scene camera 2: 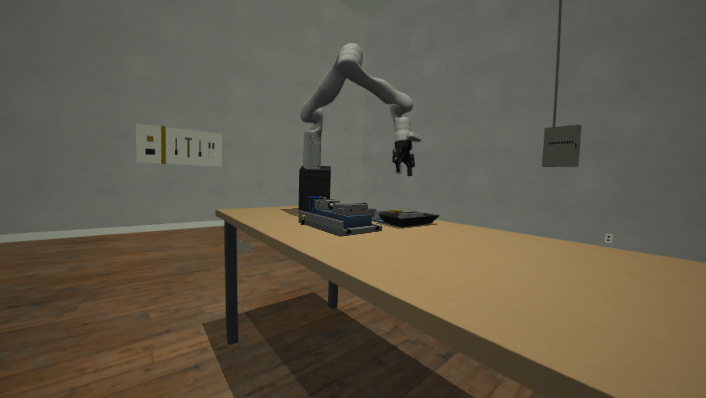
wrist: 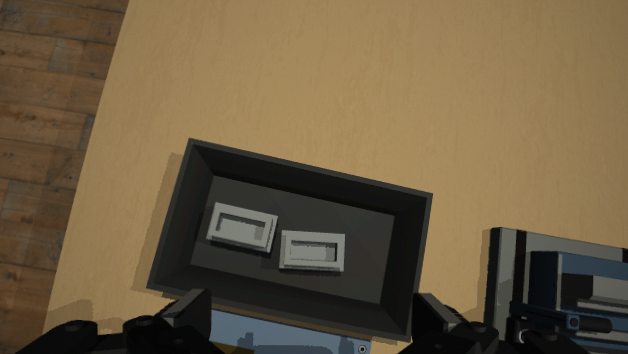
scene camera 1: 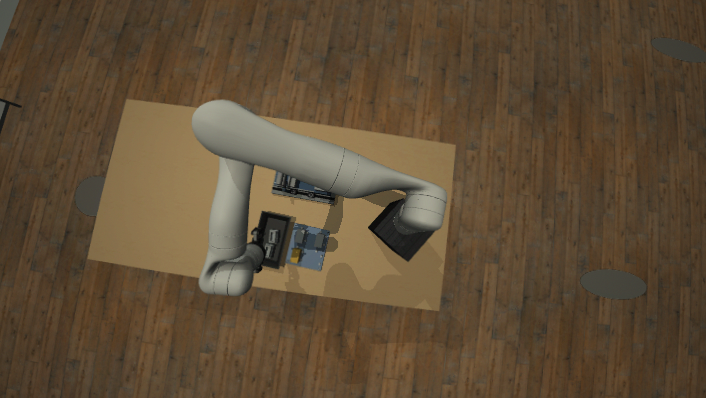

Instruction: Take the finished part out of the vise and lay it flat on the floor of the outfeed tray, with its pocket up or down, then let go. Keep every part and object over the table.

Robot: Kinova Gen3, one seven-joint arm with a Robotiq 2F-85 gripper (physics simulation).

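Frame: origin at the arm's base, x ahead, y left, z up, level; metres.
Seen in the pictures: gripper, between the fingertips: [scene camera 2: 404, 174] [wrist: 311, 314] [scene camera 1: 262, 245]; arm's base, origin of its link: [scene camera 2: 312, 168].
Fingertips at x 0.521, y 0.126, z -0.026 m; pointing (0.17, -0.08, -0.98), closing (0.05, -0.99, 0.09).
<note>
Offsets run from my fingertips to a thing's top centre.
Two light grey rectangular parts lie flat, pocket up, on the floor of the black outfeed tray [scene camera 1: 276, 220] [scene camera 2: 410, 220] [wrist: 310, 176]. The right part @(0.015 m right, 0.025 m ahead, 0.167 m down) [scene camera 1: 273, 236] [wrist: 312, 251] lies near the tray's middle; the left part @(0.052 m left, 0.042 m ahead, 0.167 m down) [scene camera 1: 269, 251] [wrist: 242, 227] lies near the left end in the wrist view. They sit close together with a narrow gap. My gripper [scene camera 2: 404, 173] [wrist: 311, 314] is open and empty, well above the tray. The vise @(0.293 m right, 0.096 m back, 0.115 m down) [scene camera 1: 305, 194] [scene camera 2: 350, 210] [wrist: 590, 267] stands apart from the tray; the arm hides part of it in scene camera 1.
A blue plate @(0.024 m left, 0.131 m back, 0.206 m down) [scene camera 1: 311, 260] [wrist: 290, 327] with two grey blocks and a yellow block @(0.064 m left, 0.085 m back, 0.170 m down) [scene camera 1: 296, 255] lies beside the tray. The black robot base [scene camera 1: 405, 245] [scene camera 2: 314, 187] stands farther along. The table edge runs at the left of the wrist view.
</note>
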